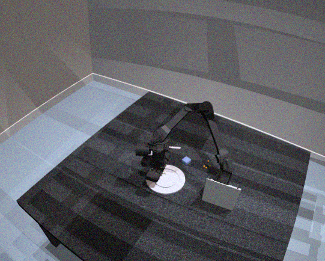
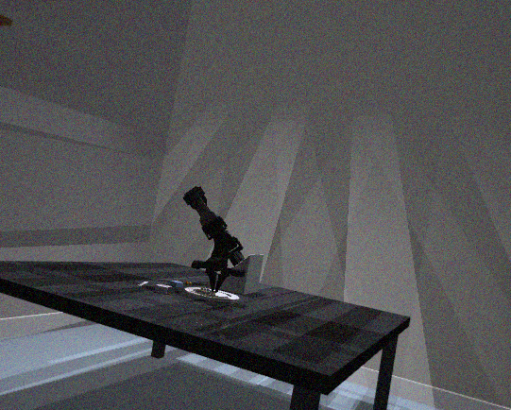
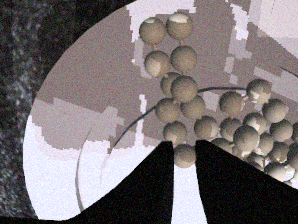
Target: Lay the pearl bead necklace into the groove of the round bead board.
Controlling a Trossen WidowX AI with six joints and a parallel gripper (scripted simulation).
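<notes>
The round white bead board is 30 mm behind my gripper tip, 30 mm to the right of it and 10 mm below it. From my gripper tip the other things lie so: small white block (130 mm ahead, 120 mm to the right, 10 mm below); then small blue cube (50 mm behind, 200 mm to the right, 10 mm below); then thin white stick (90 mm ahead, 250 mm to the right, 20 mm below).
</notes>
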